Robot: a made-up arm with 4 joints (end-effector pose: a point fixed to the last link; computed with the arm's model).
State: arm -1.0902 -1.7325 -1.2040 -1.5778
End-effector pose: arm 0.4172 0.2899 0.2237 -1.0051 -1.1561 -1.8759
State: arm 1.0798 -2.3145 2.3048 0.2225
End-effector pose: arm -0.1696 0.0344 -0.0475 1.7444 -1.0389 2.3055
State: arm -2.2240 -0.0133 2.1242 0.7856
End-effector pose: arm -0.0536 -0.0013 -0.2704 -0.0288 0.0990 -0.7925
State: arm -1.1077 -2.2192 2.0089 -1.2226
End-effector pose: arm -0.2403 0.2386 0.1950 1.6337 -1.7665 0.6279
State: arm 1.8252 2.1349 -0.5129 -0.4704
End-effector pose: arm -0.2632 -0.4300 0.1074 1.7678 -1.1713 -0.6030
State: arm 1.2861 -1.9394 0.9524 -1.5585
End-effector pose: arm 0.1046 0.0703 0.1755 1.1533 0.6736 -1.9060
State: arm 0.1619 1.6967 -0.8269 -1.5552
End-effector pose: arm -0.0409 -0.3256 0.4998 0.8358 -0.1979 -0.0662
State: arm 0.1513 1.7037 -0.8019 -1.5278
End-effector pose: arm -0.0304 -0.3198 0.4969 0.8135 -0.1788 -0.1054
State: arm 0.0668 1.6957 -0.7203 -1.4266
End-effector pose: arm 0.0323 -0.3055 0.4840 0.7307 -0.0565 -0.2331
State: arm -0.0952 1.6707 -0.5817 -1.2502
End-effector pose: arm 0.1381 -0.2890 0.4362 0.5627 0.1557 -0.4361
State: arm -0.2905 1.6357 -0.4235 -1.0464
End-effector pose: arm 0.2361 -0.2820 0.3477 0.3318 0.3758 -0.6385
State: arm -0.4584 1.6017 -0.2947 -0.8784
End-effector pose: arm 0.2916 -0.2856 0.2571 0.1157 0.5329 -0.7733
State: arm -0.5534 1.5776 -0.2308 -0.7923
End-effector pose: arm 0.3121 -0.2899 0.2051 -0.0025 0.6113 -0.8254
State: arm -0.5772 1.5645 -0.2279 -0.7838
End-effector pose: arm 0.3172 -0.2896 0.1947 -0.0148 0.6354 -0.8209
